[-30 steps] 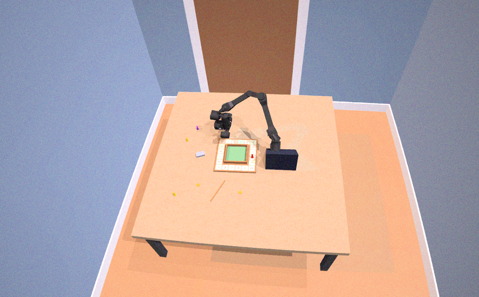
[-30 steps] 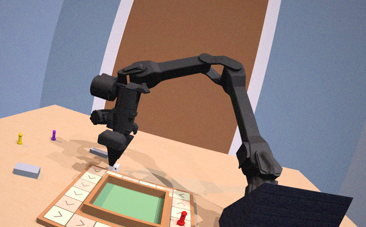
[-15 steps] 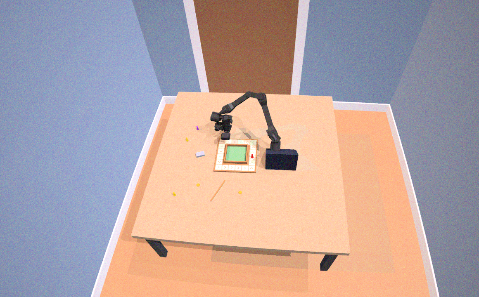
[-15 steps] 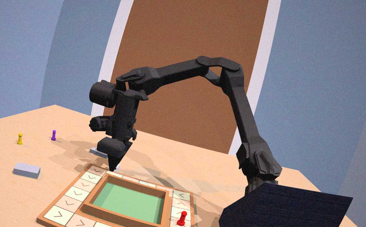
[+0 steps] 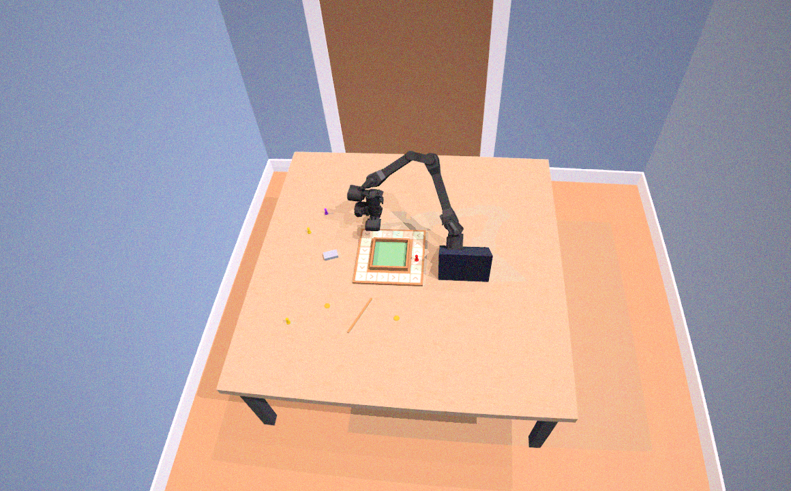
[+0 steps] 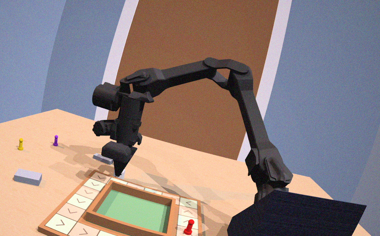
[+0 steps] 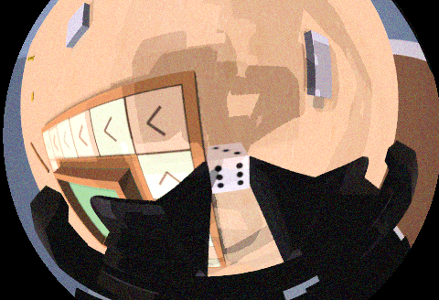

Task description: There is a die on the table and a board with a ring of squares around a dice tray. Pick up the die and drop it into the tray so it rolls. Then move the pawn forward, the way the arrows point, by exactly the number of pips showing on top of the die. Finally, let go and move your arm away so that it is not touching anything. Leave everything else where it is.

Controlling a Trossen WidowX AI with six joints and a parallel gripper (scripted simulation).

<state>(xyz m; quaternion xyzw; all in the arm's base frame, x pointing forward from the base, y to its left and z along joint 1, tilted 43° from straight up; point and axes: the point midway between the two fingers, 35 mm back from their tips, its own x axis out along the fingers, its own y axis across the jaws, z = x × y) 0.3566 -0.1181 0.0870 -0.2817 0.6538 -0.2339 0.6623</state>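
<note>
My gripper tip is now 20 cm past the red pawn, 17 cm to the right of it and 1 cm below it. Round my gripper tip: white die right at my gripper tip; purple pawn 25 cm ahead, 7 cm to the right; dice tray 15 cm to the left, 9 cm behind, 1 cm below.
</note>
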